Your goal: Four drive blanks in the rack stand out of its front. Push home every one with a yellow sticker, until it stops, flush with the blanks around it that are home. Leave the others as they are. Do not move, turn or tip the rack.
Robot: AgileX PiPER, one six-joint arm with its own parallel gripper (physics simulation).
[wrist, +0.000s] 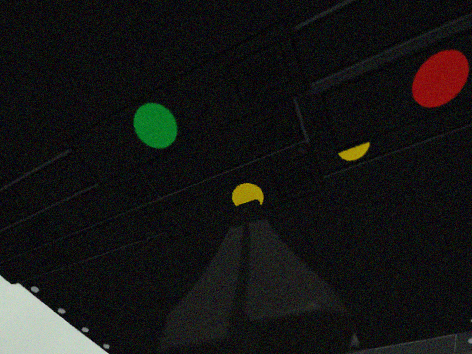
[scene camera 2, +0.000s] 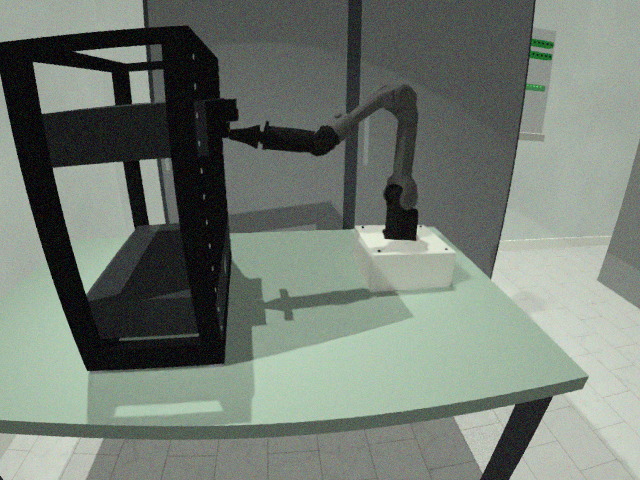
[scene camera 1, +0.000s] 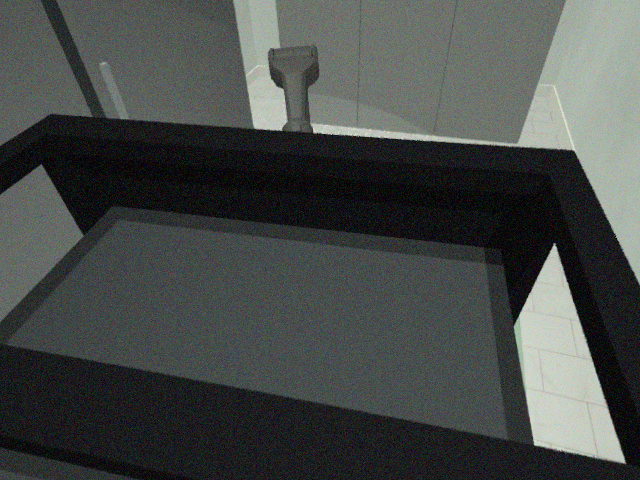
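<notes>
The black rack [scene camera 1: 310,142] [scene camera 2: 183,217] stands upright on the table. In the wrist view its front is very dark. A blank with a green sticker [wrist: 155,125] is at upper left, and one with a red sticker [wrist: 440,78] is at upper right. A partly covered yellow sticker [wrist: 354,151] shows below the red one. Another yellow sticker [wrist: 247,194] is just above my fingertips, which cover its lower edge. My gripper [scene camera 2: 230,132] [wrist: 252,213] is shut and empty, its tips at the rack's front. Contact and exact blank depths are hard to tell. Dark blanks [scene camera 2: 219,111] protrude above the gripper in scene view 2.
The arm's white base box [scene camera 2: 408,268] stands on the green table [scene camera 2: 413,351], to the right of the rack. A grey cabinet [scene camera 2: 289,170] is behind the arm. Rack posts and a dark lower unit [scene camera 2: 149,315] are on the left.
</notes>
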